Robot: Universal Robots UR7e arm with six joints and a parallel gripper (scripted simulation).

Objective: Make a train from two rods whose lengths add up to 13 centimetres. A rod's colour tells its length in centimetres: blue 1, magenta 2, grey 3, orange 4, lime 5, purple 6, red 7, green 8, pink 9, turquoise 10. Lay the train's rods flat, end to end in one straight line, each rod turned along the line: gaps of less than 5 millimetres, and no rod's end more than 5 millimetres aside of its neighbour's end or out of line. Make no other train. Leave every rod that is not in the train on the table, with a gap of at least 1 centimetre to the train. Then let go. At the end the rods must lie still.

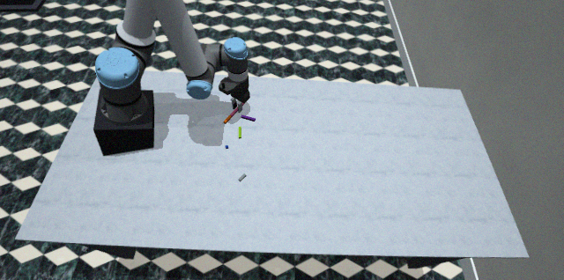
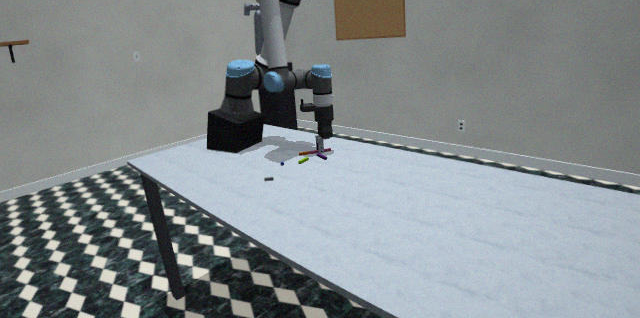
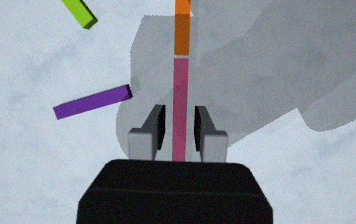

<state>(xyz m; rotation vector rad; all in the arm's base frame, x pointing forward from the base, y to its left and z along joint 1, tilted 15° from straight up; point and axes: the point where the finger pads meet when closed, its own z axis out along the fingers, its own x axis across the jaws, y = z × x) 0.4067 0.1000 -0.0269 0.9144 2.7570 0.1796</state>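
Now: hand 1 cm above the pink rod. The rest, counted from my hand: orange rod (5 cm to the right, 4 cm behind, 1 cm below); then purple rod (5 cm to the right, 5 cm ahead, 1 cm below); then lime rod (12 cm to the right, 1 cm below, 1 cm ahead).
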